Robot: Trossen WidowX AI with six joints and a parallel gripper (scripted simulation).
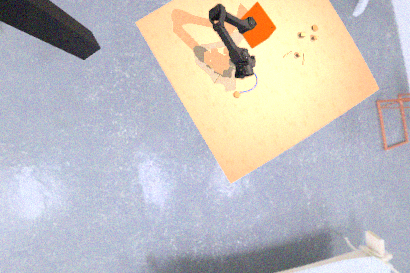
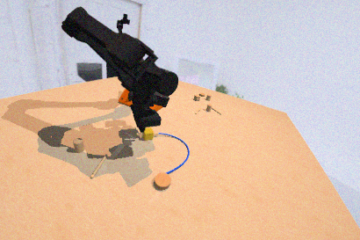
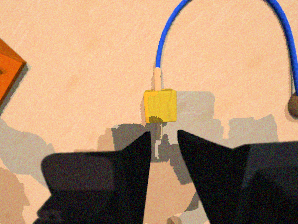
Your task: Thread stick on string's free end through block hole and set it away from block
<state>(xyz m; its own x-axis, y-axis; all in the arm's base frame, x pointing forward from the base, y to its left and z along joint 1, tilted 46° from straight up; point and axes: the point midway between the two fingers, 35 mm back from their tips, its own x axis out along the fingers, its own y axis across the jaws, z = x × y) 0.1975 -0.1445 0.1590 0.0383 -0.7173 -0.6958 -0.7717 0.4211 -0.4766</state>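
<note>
Now: the yellow wooden block 20 mm to the left of my gripper tip, 20 mm below it and 10 mm ahead of it. Round my gripper tip: loose stick 170 mm to the right, 30 mm below, 10 mm behind; round wooden button 150 mm ahead, 100 mm to the right, 30 mm below; short wooden cylinder 150 mm to the right, 100 mm behind, 20 mm below.
</note>
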